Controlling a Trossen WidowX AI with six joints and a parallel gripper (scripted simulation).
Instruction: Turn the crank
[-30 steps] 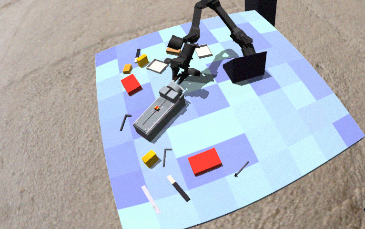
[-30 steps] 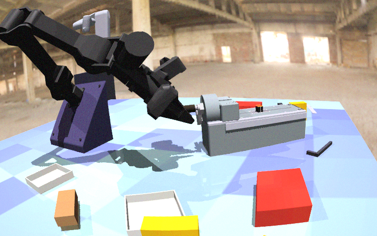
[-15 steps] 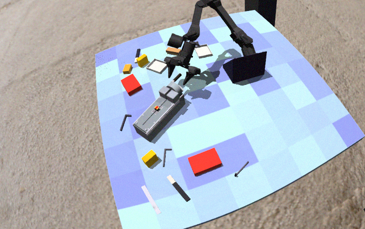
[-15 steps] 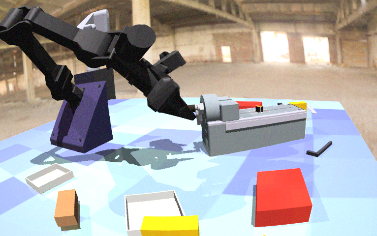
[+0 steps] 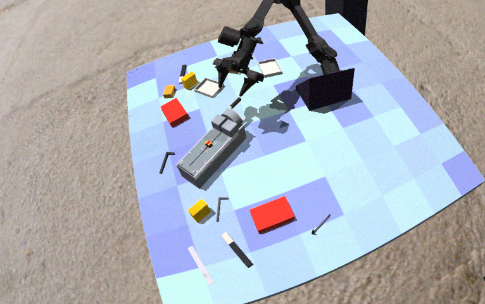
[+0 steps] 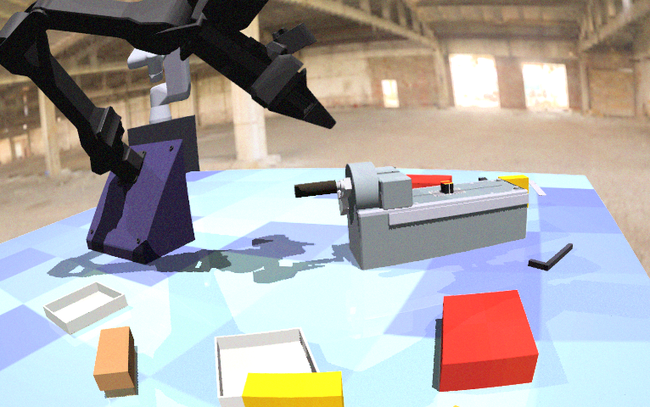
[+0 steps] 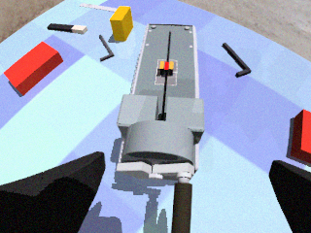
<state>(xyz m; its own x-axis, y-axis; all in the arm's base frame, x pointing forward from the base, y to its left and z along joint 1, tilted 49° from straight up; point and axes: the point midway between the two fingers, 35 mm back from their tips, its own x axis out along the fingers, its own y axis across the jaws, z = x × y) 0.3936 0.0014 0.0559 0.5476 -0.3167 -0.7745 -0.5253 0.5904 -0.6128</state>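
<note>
The dark crank handle lies 2 cm behind my gripper tip, 1 cm to the right of it and 8 cm below it. Round my gripper tip: red pointer: 13 cm ahead, 10 cm to the left, 10 cm below; then tan block: 9 cm behind, 33 cm to the right, 17 cm below.
</note>
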